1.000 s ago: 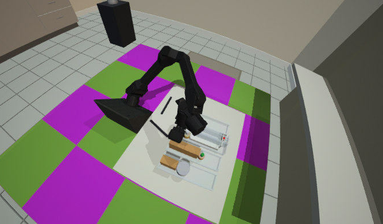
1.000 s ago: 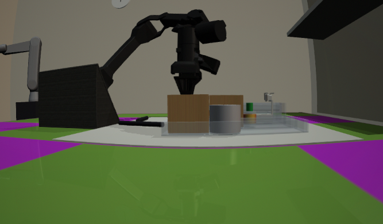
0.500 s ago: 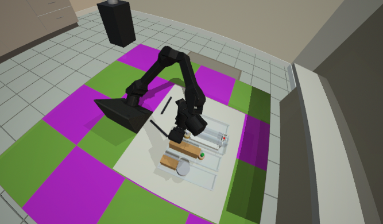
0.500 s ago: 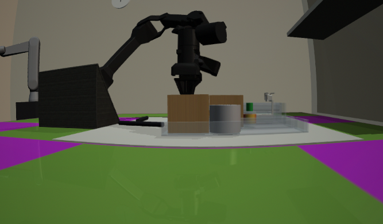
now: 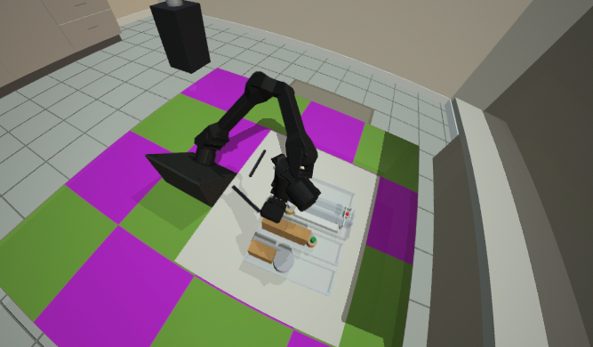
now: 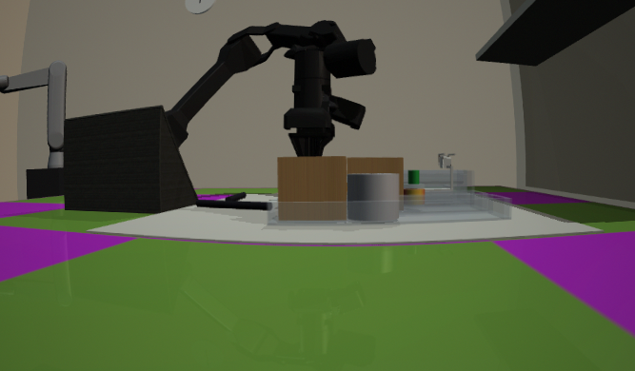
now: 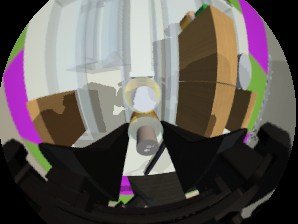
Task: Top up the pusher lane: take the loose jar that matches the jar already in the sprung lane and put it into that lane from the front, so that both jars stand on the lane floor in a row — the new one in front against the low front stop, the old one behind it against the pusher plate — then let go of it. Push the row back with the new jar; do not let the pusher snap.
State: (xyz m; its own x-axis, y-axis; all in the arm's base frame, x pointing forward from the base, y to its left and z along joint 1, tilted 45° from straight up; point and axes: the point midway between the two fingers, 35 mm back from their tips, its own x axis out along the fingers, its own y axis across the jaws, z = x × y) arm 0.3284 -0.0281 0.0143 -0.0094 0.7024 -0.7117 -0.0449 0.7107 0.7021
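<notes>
My gripper tip is 140 mm short of the sprung lane, 30 mm to the right of it and 20 mm above it. Round my gripper tip: red mark (220 mm ahead, 50 mm to the left, 30 mm above); then grey cylinder (160 mm to the right, 90 mm ahead, 10 mm below).
</notes>
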